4 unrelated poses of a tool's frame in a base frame.
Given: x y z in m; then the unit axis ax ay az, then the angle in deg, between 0 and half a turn.
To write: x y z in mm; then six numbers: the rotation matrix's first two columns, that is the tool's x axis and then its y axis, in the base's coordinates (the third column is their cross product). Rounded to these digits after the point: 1 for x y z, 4 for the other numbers.
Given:
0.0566 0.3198 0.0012 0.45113 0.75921 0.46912 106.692
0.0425 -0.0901 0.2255 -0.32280 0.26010 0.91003 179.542
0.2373 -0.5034 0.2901 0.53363 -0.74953 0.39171 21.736
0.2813 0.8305 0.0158 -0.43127 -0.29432 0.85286 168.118
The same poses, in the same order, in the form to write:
56.6 319.8 1.2 -0.0253 0.8902 -0.4548 -0.0085 0.4547 0.8906
42.5 -90.1 225.5 -0.7916 -0.1606 -0.5896 -0.1752 -0.8647 0.4708
237.3 -503.4 290.1 0.9491 0.1166 0.2924 -0.1735 0.9688 0.1767
281.3 830.5 15.8 -0.6106 0.4267 -0.6672 0.0755 -0.8072 -0.5855

